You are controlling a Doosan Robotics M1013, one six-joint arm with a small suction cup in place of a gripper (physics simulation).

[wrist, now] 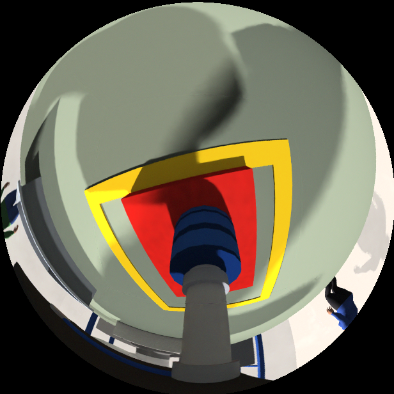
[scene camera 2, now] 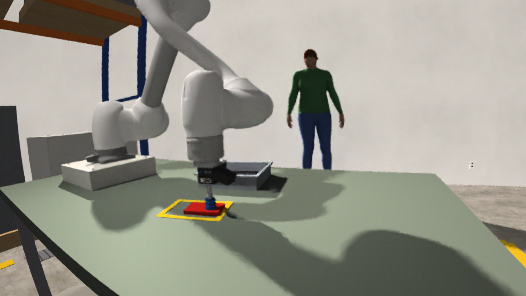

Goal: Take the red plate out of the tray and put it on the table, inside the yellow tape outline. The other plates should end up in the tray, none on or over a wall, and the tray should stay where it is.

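The red plate lies flat, at or very near the table's surface, within the yellow tape outline. One plate edge is very close to the tape's right side in the scene view; whether it overlaps the tape I cannot tell. My gripper, a blue suction cup, is pressed on the plate's top, toward its right end in the scene view, and is shut on it. The grey tray stands behind the outline, partly hidden by my wrist. Its inside and the other plates cannot be made out.
The green table carries the white robot base block at the left rear. A person in a green top stands behind the table. A shelf rack stands at the left rear. Another person in blue shows in the wrist view.
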